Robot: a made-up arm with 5 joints.
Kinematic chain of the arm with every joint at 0, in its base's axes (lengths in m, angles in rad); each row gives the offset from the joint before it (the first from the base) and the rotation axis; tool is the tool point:
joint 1: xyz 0 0 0.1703 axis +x
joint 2: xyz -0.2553 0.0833 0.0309 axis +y
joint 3: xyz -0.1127 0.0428 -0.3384 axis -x
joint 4: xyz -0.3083 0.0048 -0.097 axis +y
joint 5: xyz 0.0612 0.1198 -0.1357 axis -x
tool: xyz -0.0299 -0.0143 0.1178
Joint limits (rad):
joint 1: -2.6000..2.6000
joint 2: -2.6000..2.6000
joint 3: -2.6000..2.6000
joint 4: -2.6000..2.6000
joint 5: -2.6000..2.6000
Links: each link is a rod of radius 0.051 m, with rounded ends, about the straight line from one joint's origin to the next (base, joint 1, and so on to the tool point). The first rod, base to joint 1, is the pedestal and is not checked.
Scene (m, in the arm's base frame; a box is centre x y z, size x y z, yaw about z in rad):
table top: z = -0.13
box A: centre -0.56 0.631 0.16 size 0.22 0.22 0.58 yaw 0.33
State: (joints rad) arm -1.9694 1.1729 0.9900 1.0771 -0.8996
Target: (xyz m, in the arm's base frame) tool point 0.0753 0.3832 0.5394
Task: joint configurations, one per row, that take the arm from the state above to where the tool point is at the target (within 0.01 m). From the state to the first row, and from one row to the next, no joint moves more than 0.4 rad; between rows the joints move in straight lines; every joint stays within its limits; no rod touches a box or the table.
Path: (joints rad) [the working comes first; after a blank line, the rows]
Joints at the target: -0.1819 2.6000 -1.2100 1.7850 1.0432
Straight joint move there: touches box A.

1: -1.6181 1.2854 0.9850 1.1404 -0.8675
2: -1.2668 1.3978 0.9799 1.2037 -0.8355
3: -0.9154 1.5103 0.9749 1.2670 -0.8034
4: -0.5641 1.6228 0.9698 1.3302 -0.7714
5: -0.2128 1.7352 0.9648 1.3935 -0.7393
6: 0.1385 1.8477 0.9597 1.4568 -0.7073
7: 0.0851 1.9731 0.5981 1.5115 -0.4155
8: 0.0317 2.0985 0.2365 1.5662 -0.1238
9: -0.0217 2.2239 -0.1252 1.6209 0.1680
10: -0.0751 2.3492 -0.4868 1.6756 0.4597
11: -0.1285 2.4746 -0.8484 1.7303 0.7514
12: -0.1819 2.6000 -1.2100 1.7850 1.0432

